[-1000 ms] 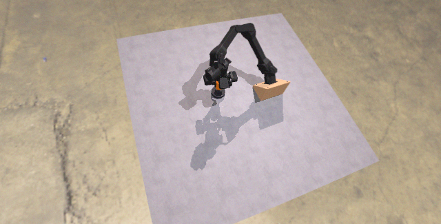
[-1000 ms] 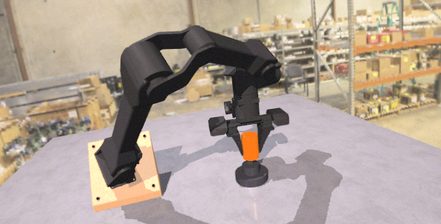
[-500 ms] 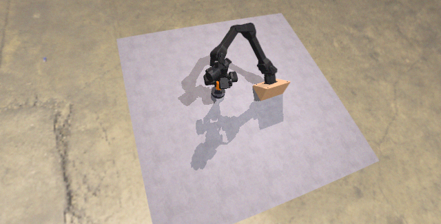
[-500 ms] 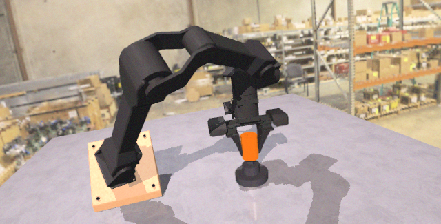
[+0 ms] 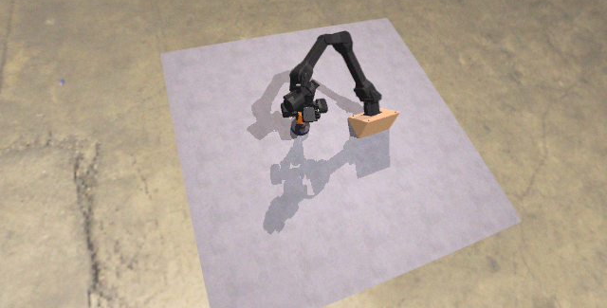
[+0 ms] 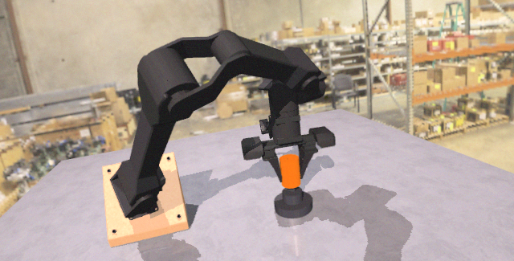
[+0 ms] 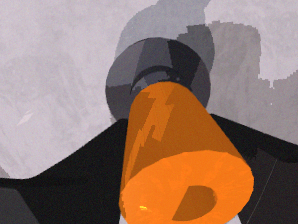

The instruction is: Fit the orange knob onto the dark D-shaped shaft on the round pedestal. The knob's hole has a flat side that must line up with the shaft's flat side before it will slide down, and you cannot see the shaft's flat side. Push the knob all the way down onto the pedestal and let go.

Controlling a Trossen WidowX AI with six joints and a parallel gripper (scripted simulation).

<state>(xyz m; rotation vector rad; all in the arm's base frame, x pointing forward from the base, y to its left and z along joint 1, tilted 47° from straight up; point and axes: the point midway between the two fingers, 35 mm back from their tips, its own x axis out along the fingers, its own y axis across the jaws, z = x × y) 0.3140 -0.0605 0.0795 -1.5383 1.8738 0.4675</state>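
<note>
Now: the pedestal 40 mm below my gripper tip. The rest, counted from my gripper tip: orange knob: 20 mm above.
</note>
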